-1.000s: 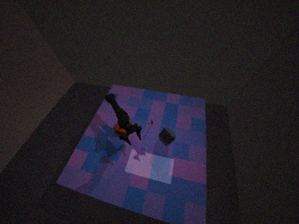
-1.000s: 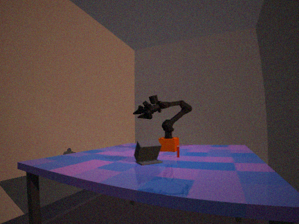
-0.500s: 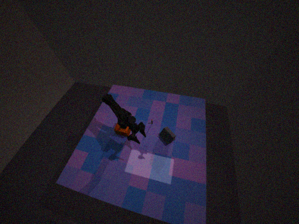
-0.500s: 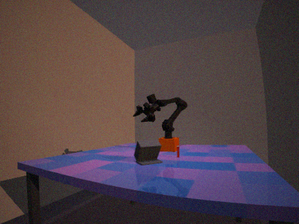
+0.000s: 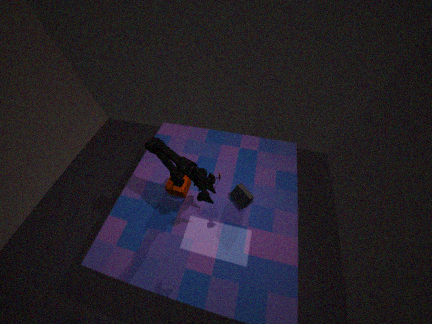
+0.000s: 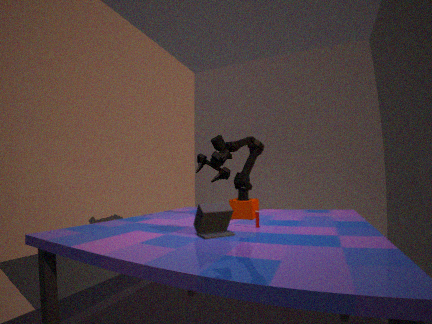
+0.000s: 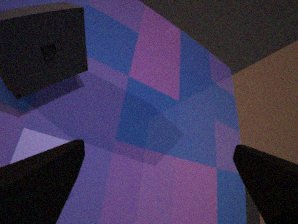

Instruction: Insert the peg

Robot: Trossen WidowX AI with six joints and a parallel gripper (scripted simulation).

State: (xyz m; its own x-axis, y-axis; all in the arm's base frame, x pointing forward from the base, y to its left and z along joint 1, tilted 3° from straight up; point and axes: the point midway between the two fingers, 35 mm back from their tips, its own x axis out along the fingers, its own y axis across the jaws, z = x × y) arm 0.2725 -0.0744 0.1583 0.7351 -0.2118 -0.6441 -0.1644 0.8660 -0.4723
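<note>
Right now the dark red peg is 60 mm behind my gripper tip, 250 mm to the left of it and 180 mm below it. Also, from my gripper tip: dark grey sloped panel (140 mm ahead, 140 mm to the left, 170 mm below).
</note>
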